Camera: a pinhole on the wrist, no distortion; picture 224 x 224 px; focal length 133.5 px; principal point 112.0 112.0 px. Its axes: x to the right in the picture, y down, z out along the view. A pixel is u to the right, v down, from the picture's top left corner.
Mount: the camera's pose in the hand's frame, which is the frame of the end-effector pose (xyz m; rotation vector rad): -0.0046 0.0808 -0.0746 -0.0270 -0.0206 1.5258
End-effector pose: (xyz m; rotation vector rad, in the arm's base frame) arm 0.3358 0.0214 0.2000 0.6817 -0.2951 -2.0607
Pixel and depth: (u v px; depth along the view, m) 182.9 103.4 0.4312
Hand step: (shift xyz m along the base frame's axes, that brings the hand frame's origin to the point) 0.0044 -0.2072 0.4253
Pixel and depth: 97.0 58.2 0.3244
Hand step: -0.1662 -0.1308 0.1854
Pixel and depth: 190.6 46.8 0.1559
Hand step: 0.0409 -0.1571 0.1202
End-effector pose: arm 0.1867 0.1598 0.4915 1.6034 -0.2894 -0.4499
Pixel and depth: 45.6 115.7 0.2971
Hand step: -0.1314 -0.1800 -0.0702
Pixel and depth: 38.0 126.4 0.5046
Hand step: -0.2873 -0.3267 -0.1997
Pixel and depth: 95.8 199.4 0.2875
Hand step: -0.2692 -0.0989 0.0699
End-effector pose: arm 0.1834 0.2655 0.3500 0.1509 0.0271 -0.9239
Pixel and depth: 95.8 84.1 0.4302
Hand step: 0.0485 -0.0902 0.3514
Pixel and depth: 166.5 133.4 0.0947
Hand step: 0.0826 0.0853 0.0353
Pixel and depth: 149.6 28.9 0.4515
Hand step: 0.3030 -0.1499 0.3804
